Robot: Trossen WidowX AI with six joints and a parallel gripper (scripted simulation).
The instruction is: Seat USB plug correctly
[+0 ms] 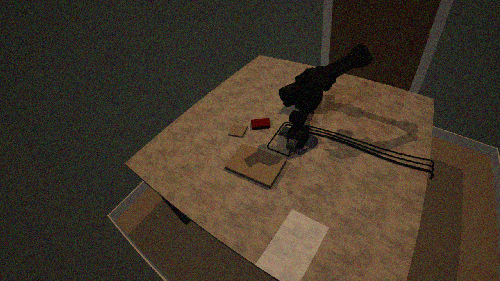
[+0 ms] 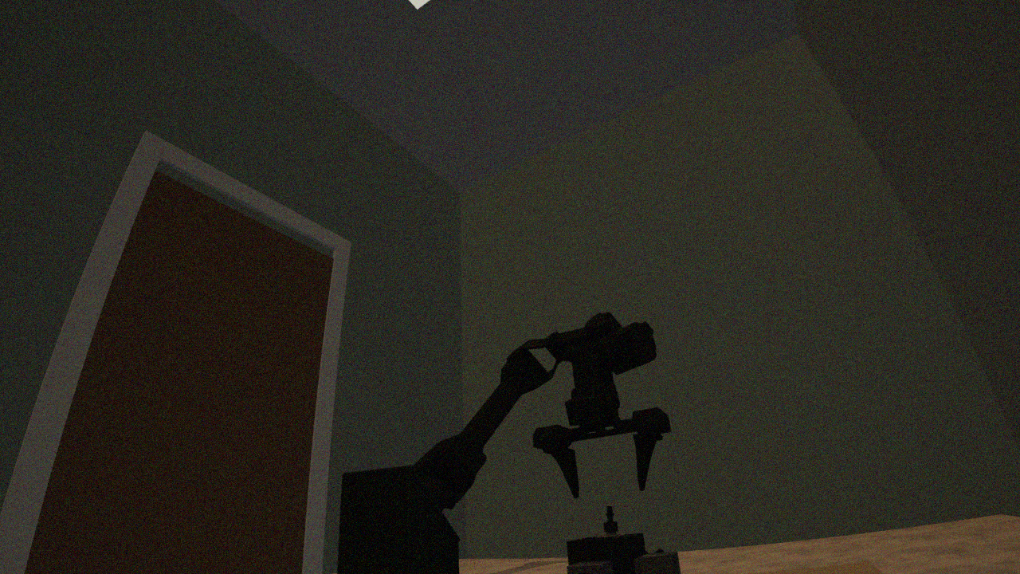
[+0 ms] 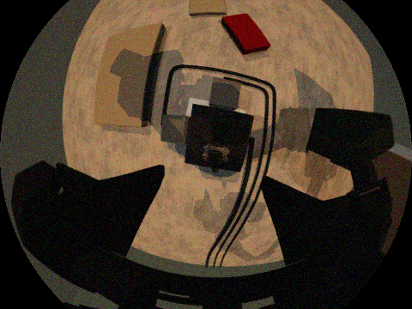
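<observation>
Now: gripper tip 40 mm above the USB plug. The rest, counted from my gripper tip: red block (240 mm to the right, 120 mm below, 20 mm behind); tan tile (320 mm to the right, 120 mm below, 70 mm ahead); tan slab (220 mm ahead, 120 mm to the right, 120 mm below).
</observation>
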